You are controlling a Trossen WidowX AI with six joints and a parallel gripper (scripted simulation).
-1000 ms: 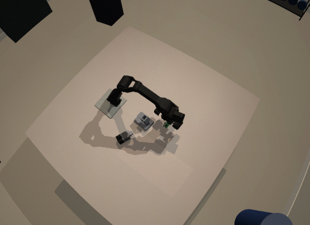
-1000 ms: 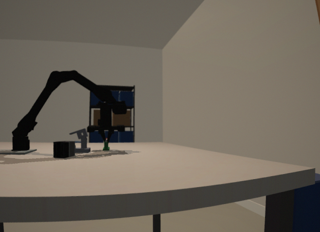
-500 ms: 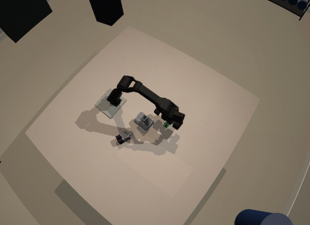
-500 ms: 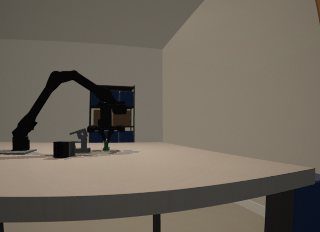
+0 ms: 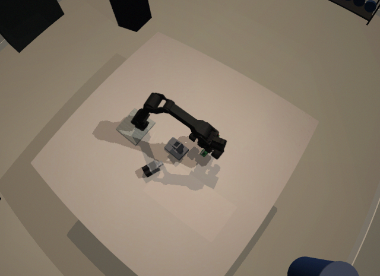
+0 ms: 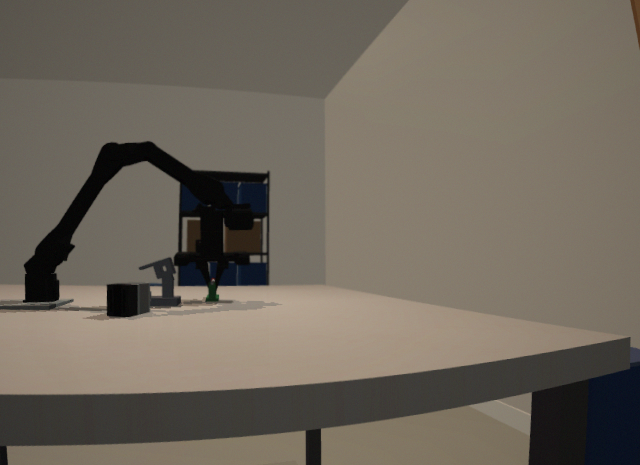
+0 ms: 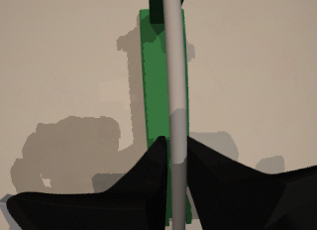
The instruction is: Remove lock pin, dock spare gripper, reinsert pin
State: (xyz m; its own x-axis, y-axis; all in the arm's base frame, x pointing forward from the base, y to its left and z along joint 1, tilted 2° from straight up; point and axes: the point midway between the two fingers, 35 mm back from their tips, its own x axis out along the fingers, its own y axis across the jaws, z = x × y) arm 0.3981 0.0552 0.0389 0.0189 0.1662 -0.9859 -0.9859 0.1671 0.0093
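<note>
Right now my gripper tip is 20 mm to the right of the green cradle. Round my gripper tip: spare gripper 240 mm to the right, 190 mm behind, 10 mm above; grey mount 140 mm behind, 80 mm to the right, 30 mm above.
</note>
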